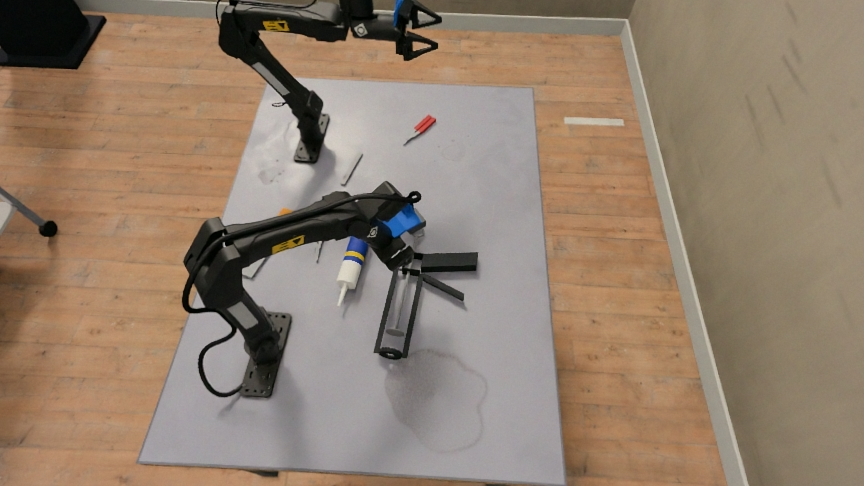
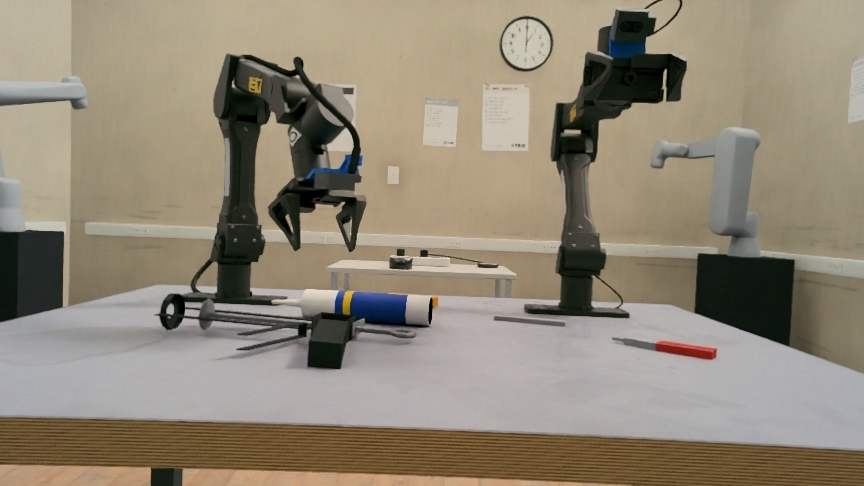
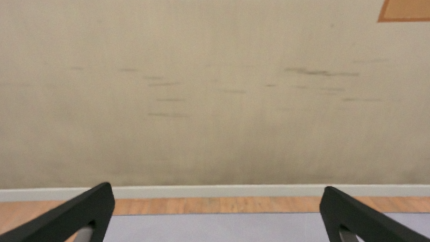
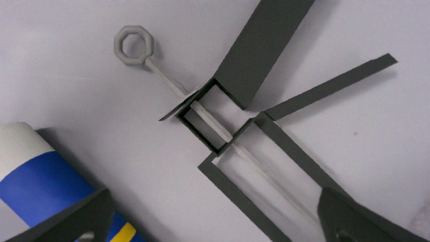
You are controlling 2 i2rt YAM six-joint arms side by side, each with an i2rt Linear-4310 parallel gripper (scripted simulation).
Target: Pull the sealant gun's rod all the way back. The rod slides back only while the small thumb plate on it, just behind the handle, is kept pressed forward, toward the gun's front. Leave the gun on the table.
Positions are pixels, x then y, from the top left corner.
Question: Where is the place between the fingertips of my left gripper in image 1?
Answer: At 440,32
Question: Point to a sealant gun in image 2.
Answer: At 327,343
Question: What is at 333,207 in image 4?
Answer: My right gripper.
